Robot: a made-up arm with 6 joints. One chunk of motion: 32 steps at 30 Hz.
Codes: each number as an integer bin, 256 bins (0 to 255) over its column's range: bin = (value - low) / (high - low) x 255, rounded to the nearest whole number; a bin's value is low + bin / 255 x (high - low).
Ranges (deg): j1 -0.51..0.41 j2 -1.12..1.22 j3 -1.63..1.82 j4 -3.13..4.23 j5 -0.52..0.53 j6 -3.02..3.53
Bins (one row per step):
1: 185 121 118 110 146 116
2: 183 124 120 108 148 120
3: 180 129 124 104 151 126
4: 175 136 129 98 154 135
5: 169 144 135 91 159 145
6: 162 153 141 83 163 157
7: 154 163 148 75 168 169
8: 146 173 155 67 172 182
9: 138 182 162 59 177 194
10: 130 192 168 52 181 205
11: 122 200 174 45 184 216
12: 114 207 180 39 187 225
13: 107 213 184 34 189 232
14: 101 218 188 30 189 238
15: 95 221 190 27 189 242
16: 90 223 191 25 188 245
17: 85 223 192 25 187 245
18: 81 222 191 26 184 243
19: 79 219 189 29 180 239
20: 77 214 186 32 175 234
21: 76 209 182 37 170 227
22: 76 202 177 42 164 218
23: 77 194 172 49 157 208
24: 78 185 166 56 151 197
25: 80 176 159 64 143 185
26: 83 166 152 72 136 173
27: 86 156 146 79 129 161
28: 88 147 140 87 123 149
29: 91 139 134 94 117 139
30: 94 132 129 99 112 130
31: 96 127 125 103 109 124
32: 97 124 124 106 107 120
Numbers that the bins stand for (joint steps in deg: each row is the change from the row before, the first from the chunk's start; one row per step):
1: 0.157 -0.010 -0.034 0.045 0.081 -0.040
2: 0.150 0.018 -0.006 -0.013 0.089 0.062
3: 0.139 0.064 0.048 -0.128 0.102 0.216
4: 0.121 0.128 0.115 -0.301 0.114 0.448
5: 0.100 0.201 0.196 -0.503 0.135 0.705
6: 0.074 0.284 0.278 -0.734 0.151 1.013
7: 0.046 0.376 0.372 -0.965 0.172 1.321
8: 0.017 0.468 0.467 -1.196 0.188 1.655
9: -0.012 0.550 0.562 -1.427 0.209 1.963
10: -0.041 0.642 0.643 -1.629 0.225 2.246
11: -0.070 0.715 0.724 -1.831 0.238 2.528
12: -0.099 0.780 0.805 -2.004 0.250 2.759
13: -0.124 0.835 0.859 -2.149 0.258 2.939
14: -0.146 0.880 0.914 -2.264 0.258 3.093
15: -0.167 0.908 0.941 -2.351 0.258 3.196
16: -0.185 0.926 0.954 -2.408 0.254 3.273
17: -0.203 0.926 0.968 -2.408 0.250 3.273
18: -0.218 0.917 0.954 -2.380 0.238 3.222
19: -0.225 0.890 0.927 -2.293 0.221 3.119
20: -0.232 0.844 0.886 -2.206 0.201 2.991
21: -0.236 0.798 0.832 -2.062 0.180 2.811
22: -0.236 0.734 0.765 -1.918 0.155 2.580
23: -0.232 0.660 0.697 -1.716 0.126 2.323
24: -0.229 0.578 0.616 -1.514 0.102 2.040
25: -0.221 0.495 0.521 -1.283 0.069 1.732
26: -0.211 0.403 0.426 -1.052 0.040 1.424
27: -0.200 0.312 0.345 -0.850 0.011 1.115
28: -0.193 0.229 0.264 -0.619 -0.014 0.807
29: -0.182 0.156 0.183 -0.417 -0.038 0.550
30: -0.171 0.091 0.115 -0.273 -0.059 0.319
31: -0.164 0.045 0.061 -0.157 -0.071 0.165
32: -0.160 0.018 0.048 -0.071 -0.079 0.062

